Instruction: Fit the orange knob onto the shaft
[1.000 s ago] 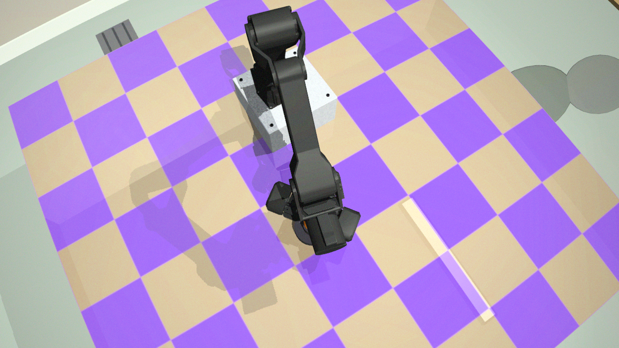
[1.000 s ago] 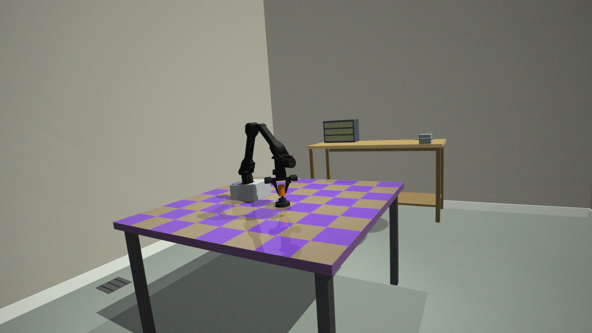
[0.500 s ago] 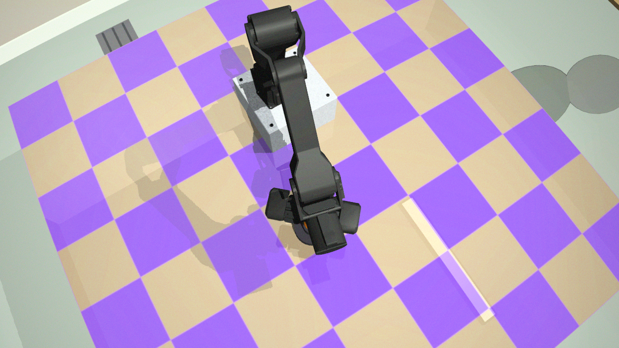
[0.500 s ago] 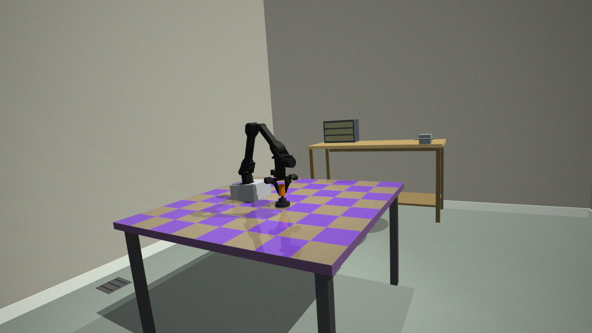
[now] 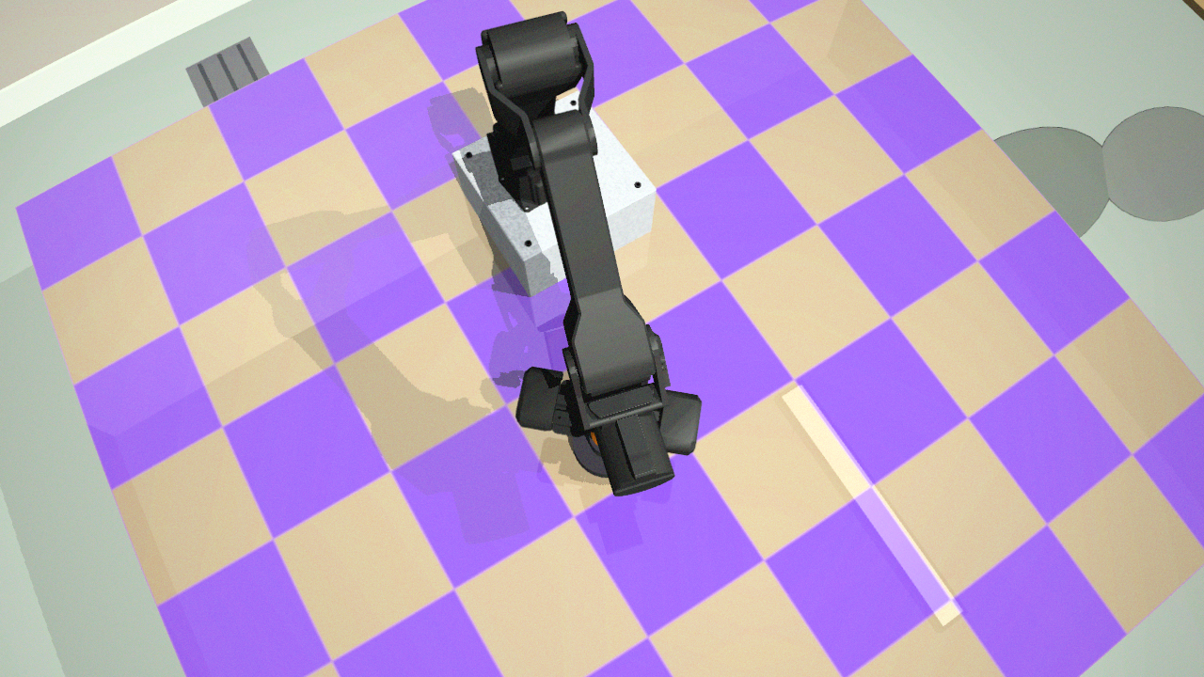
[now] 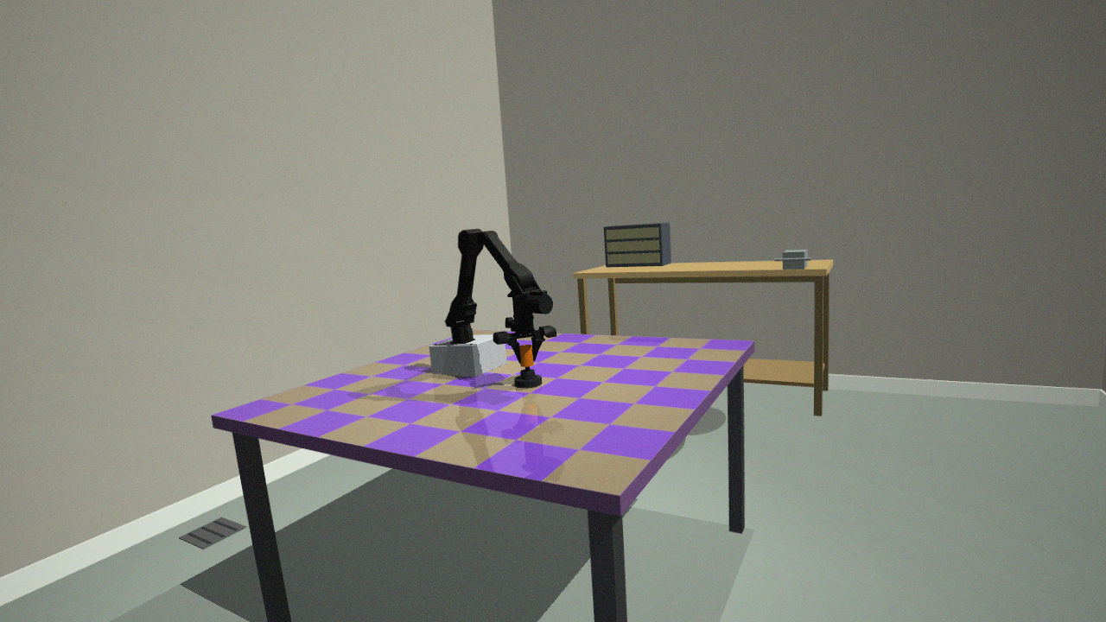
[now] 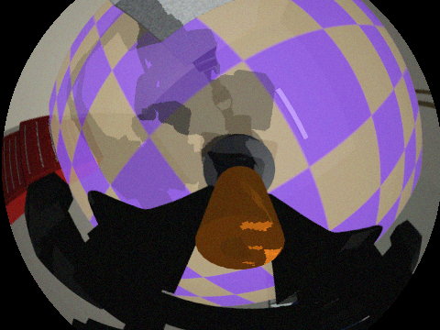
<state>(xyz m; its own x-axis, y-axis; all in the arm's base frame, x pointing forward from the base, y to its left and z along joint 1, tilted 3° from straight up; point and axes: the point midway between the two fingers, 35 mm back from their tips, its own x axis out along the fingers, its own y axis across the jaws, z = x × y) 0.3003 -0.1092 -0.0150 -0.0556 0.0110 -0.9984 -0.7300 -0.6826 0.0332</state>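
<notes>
Right now my gripper tip is 2 cm below the orange knob. Also, from my gripper tip: D-shaped shaft: 4 cm below.
</notes>
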